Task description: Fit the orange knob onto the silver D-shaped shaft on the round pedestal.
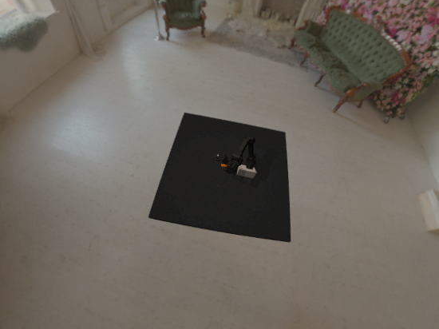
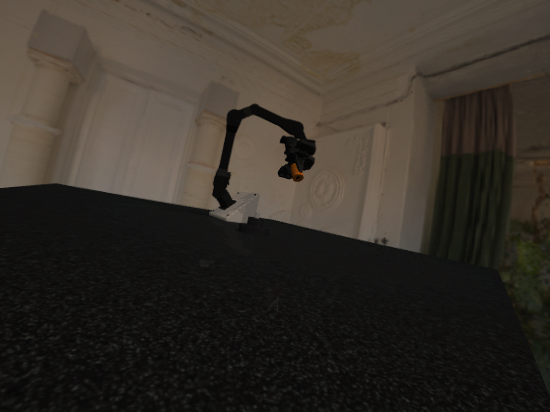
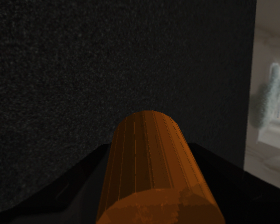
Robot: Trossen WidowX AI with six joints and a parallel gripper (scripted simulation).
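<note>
The orange knob lies 2 cm behind my gripper tip, 1 cm to the left of it and 3 cm above it. Round my gripper tip: dark round pedestal 7 cm ahead, 19 cm to the right, 18 cm below.
</note>
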